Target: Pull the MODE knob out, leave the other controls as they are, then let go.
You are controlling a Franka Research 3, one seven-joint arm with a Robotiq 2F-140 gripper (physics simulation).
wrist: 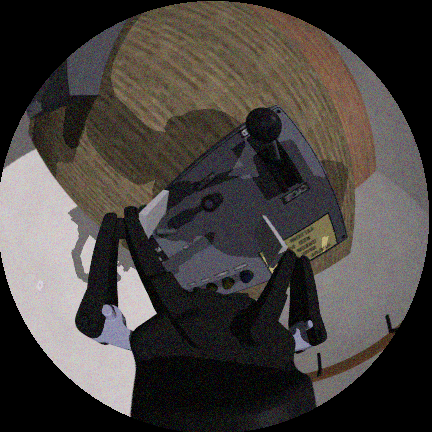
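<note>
The dark round knob [212, 201], which I take as the MODE knob, stands on the grey control panel [317, 185] in the wrist view. Its label is too dark to read. A long dark shadow runs from it to the lower left; how far out the knob stands is hard to tell. My gripper [214, 212] is open wide and empty, its pale fingertip pads far apart on the left and right of the knob, touching neither side of it.
A black ball-topped lever [263, 125] rises at the panel's upper right, near a yellow status plate [320, 240]. A blue button [246, 276] and a yellow button [228, 282] sit along the near edge, partly beside my gripper body. The panel stands on a wooden table [190, 60].
</note>
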